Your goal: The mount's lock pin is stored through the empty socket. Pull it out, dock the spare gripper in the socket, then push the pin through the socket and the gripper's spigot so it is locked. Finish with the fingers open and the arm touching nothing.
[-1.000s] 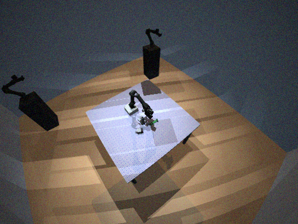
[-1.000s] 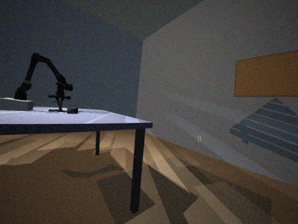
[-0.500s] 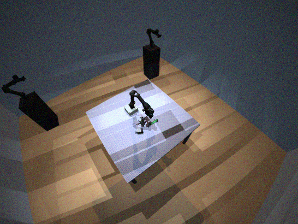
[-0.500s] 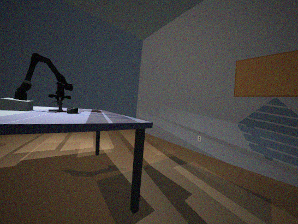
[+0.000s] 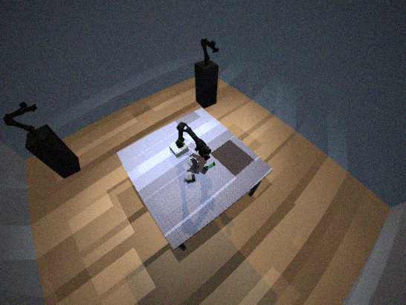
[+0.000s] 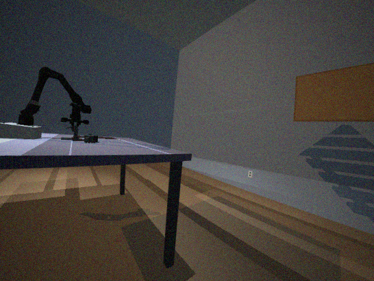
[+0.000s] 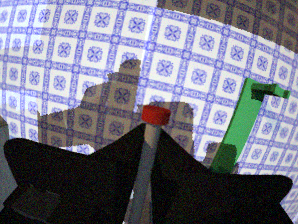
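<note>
Now: the green bracket 110 mm ahead of my gripper tip and 30 mm below it. Round my gripper tip: mount: 120 mm to the right; spare gripper: 250 mm to the right, 130 mm ahead, 30 mm below.
</note>
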